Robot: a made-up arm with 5 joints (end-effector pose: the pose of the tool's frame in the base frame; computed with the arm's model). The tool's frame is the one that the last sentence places.
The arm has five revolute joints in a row. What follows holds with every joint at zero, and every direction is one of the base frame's. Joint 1 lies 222.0 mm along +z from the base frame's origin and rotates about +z. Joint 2 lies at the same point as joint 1 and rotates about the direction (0, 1, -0.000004). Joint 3 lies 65.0 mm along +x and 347.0 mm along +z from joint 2 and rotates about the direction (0, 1, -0.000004). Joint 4 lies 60.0 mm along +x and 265.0 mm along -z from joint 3 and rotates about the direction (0, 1, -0.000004). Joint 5 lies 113.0 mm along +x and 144.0 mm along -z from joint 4 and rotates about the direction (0, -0.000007, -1). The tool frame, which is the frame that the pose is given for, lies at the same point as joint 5; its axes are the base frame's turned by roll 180.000, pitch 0.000 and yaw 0.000 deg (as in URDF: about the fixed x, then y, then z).
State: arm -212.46 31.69 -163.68 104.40 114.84
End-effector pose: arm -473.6 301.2 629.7 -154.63 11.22 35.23
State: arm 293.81 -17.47 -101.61 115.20 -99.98
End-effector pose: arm 114.1 -258.7 617.7 176.18 0.67 33.77
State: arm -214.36 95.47 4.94 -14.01 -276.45
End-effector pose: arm 56.9 -38.9 -8.7 93.62 6.44 56.05
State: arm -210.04 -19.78 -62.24 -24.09 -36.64
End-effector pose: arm -278.3 160.9 741.7 64.18 -50.43 -99.58
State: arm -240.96 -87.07 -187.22 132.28 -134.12
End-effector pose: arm 292.9 -527.6 408.0 29.28 25.37 171.65
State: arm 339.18 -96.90 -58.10 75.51 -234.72
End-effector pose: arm -123.8 47.1 595.2 -102.80 34.60 -118.17
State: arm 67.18 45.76 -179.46 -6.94 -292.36
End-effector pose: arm 173.8 413.0 827.0 -37.18 -13.96 -40.46
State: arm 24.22 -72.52 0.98 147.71 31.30
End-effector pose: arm -140.4 -63.1 217.1 115.35 56.07 -44.32
